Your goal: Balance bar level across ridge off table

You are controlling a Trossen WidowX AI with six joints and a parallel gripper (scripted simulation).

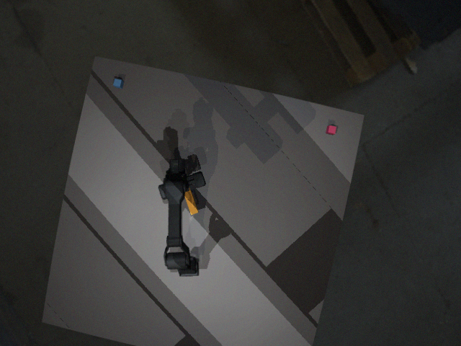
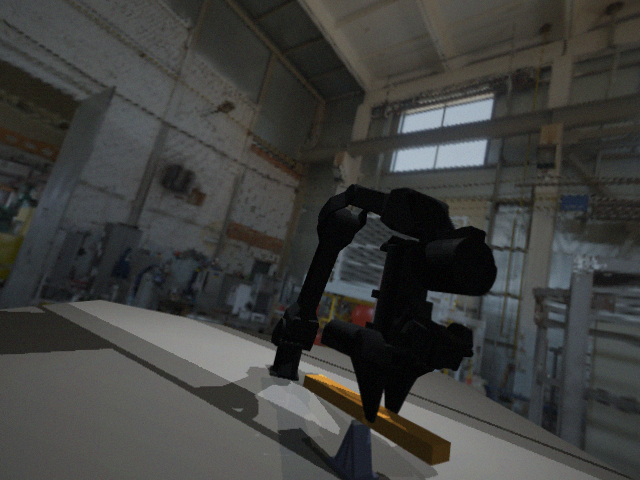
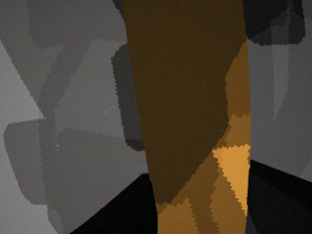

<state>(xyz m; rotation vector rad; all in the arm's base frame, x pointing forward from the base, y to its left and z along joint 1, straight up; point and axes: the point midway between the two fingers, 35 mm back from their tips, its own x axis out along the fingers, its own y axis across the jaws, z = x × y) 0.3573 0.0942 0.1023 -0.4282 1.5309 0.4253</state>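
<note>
Right now the bar is 2 cm behind my gripper tip and 1 cm to the right of it. From my gripper tip the other things lie so: small blue cube (41 cm to the left, 38 cm ahead, 5 cm below); small red cube (59 cm to the right, 38 cm ahead, 5 cm below).
</note>
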